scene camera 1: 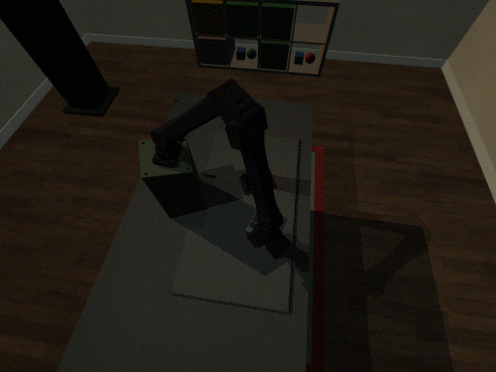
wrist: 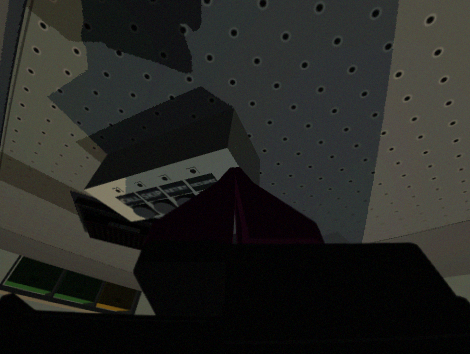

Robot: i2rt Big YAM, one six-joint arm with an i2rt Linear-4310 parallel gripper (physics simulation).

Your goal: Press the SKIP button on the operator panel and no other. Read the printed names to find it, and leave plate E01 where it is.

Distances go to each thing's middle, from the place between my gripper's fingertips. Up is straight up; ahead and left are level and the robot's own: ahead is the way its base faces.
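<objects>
Operator panel (wrist: pixel 189 159): 100 mm to the left of my hand, 60 mm below it.
</objects>
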